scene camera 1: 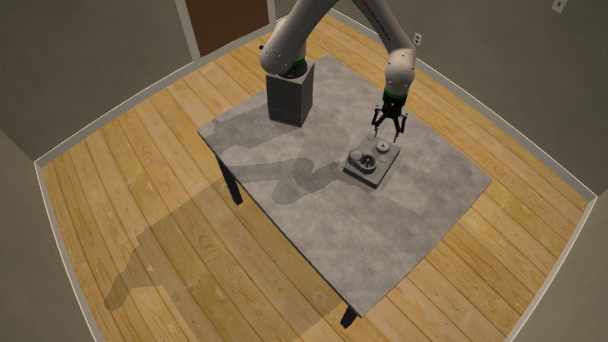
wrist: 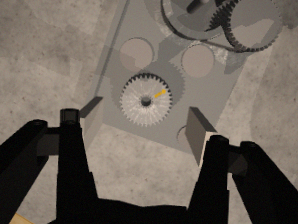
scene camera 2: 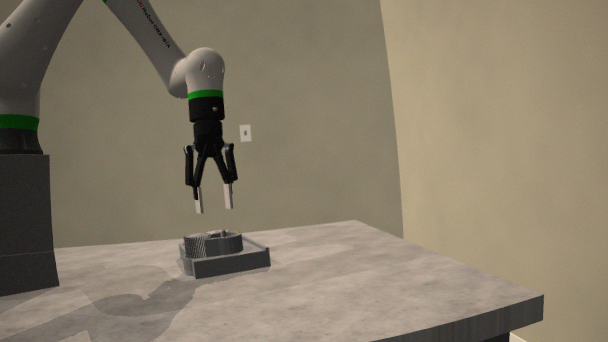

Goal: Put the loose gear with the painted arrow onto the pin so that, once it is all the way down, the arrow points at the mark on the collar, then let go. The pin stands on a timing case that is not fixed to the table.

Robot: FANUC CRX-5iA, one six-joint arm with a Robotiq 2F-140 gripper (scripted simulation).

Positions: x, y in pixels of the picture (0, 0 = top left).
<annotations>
timing case: scene camera 1; wrist 168, 38; scene camera 2
same spot on timing case: (scene camera 1: 370, 175) = (scene camera 2: 244, 251)
</annotations>
